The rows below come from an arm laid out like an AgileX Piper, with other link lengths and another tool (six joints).
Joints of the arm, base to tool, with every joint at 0 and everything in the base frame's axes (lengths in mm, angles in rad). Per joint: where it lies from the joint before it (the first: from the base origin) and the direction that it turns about. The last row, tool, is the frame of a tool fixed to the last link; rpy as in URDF.
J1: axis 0 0 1 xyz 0.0 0.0 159.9
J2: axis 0 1 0 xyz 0.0 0.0 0.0
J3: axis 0 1 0 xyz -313.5 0.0 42.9
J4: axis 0.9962 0 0.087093 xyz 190.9 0.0 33.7
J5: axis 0 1 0 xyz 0.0 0.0 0.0
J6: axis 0.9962 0 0.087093 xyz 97.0 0.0 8.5
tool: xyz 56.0 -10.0 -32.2 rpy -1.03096 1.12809 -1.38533
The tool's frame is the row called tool.
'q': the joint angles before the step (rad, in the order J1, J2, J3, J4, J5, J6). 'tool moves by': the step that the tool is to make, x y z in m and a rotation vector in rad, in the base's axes. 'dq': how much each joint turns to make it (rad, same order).
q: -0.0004 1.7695 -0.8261 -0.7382 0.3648 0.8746
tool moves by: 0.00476 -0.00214 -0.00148 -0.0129 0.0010 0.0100
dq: -0.0021 0.0160 -0.0140 -0.0229 0.0005 0.0057
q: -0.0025 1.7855 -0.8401 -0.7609 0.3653 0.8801
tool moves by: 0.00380 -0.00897 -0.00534 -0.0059 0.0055 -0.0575
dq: -0.0259 0.0307 -0.0165 -0.0415 0.0114 0.0662
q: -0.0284 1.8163 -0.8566 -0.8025 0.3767 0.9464
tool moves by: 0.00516 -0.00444 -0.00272 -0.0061 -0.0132 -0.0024
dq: -0.0131 0.0164 -0.0066 -0.0519 -0.0176 0.0429
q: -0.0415 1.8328 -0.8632 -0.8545 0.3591 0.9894
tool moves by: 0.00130 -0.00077 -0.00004 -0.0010 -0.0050 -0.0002
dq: -0.0023 0.0020 -0.0022 -0.0107 -0.0037 0.0091
